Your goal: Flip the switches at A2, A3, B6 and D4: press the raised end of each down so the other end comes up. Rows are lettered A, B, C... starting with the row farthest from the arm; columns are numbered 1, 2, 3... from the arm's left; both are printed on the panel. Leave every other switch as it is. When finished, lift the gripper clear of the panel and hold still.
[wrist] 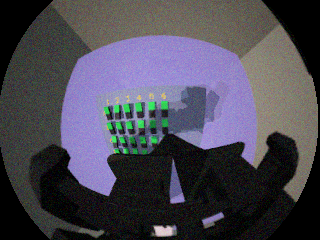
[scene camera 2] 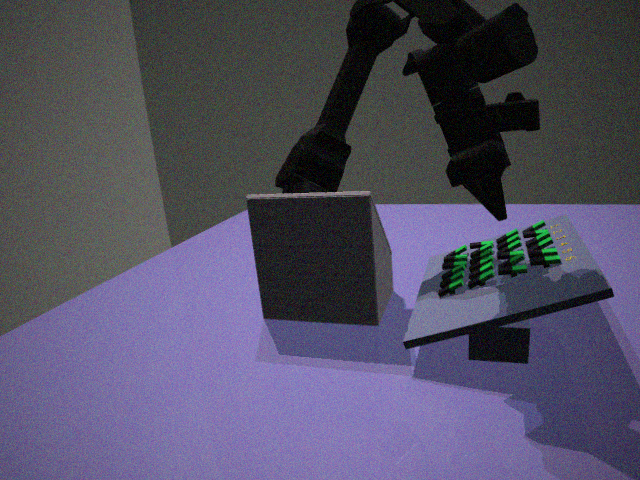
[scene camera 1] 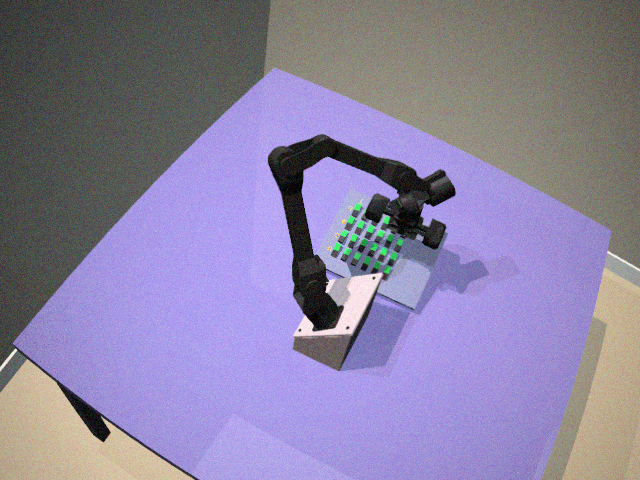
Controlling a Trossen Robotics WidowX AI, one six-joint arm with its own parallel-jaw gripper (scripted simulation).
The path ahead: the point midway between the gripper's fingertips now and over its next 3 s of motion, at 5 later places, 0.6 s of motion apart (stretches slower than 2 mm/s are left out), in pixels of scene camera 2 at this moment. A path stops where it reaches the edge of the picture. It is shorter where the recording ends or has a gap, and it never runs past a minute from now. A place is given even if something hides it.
My gripper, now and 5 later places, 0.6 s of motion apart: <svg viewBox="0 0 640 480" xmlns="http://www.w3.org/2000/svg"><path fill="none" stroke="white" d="M502 219L451 238L456 258L458 265L458 266L459 267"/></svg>
